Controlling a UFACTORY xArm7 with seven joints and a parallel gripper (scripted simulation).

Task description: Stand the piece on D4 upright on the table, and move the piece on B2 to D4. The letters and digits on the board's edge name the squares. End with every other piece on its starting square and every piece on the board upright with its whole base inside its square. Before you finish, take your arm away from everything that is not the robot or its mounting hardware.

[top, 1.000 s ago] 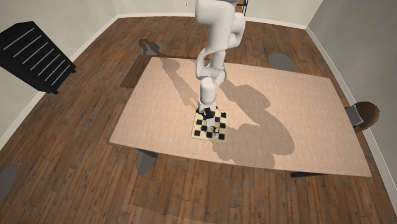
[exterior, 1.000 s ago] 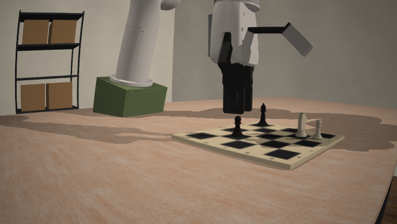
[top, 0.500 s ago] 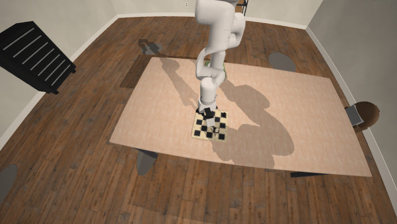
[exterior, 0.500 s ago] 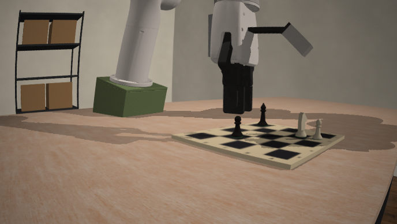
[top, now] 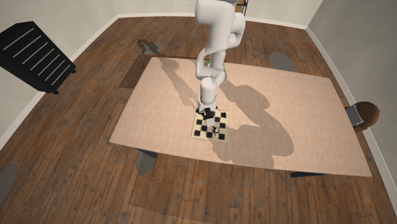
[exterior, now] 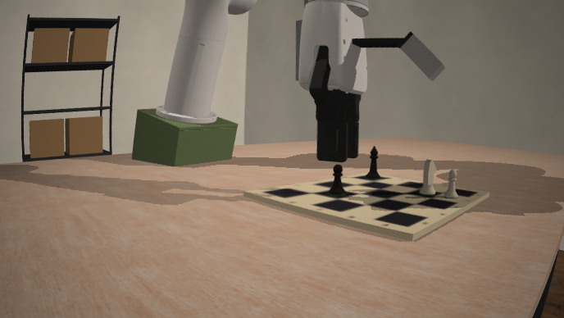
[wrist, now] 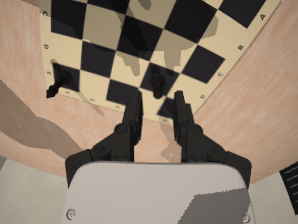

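My gripper is now 4 cm above the black pawn. The rest, counted from my hand: chessboard 6 cm below, 4 cm to the left, 3 cm ahead; then white knight 9 cm to the left, 7 cm ahead, 4 cm below; then black bishop 11 cm to the left, 5 cm behind, 4 cm below.
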